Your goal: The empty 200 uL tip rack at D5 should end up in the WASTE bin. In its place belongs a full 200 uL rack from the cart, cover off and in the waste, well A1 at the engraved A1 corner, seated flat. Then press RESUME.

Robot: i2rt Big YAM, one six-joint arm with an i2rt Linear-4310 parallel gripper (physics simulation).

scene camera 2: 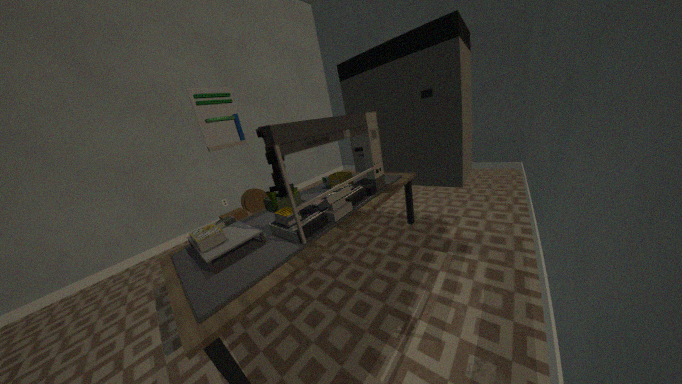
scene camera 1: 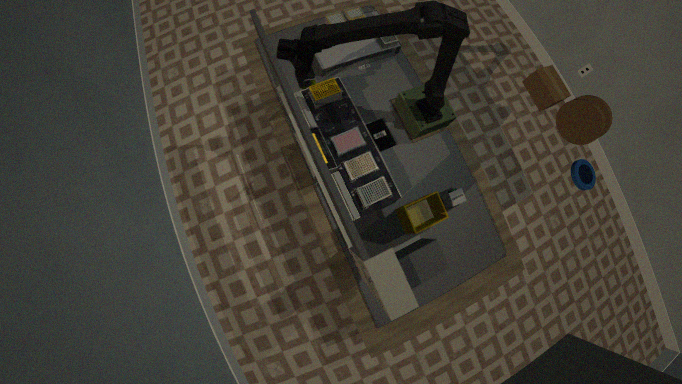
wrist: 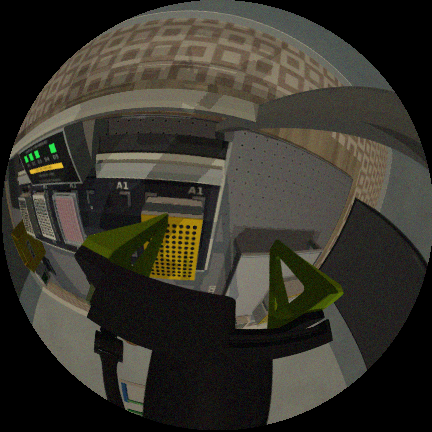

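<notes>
The yellow-topped tip rack sits at the end of the dark deck, below an engraved A1; its holes look dark and empty. My gripper is open and empty above the deck. In the wrist view its left finger overlaps the rack's left part, and its right finger is over the white cart shelf. Racks stand on that shelf, partly hidden by my arm and finger. The yellow waste bin stands beyond the deck's other end.
A pink plate and two pale racks stand along the deck. A lit screen with an amber bar stands behind it. A long machine beam runs over the deck's rear. A small white box is beside the bin.
</notes>
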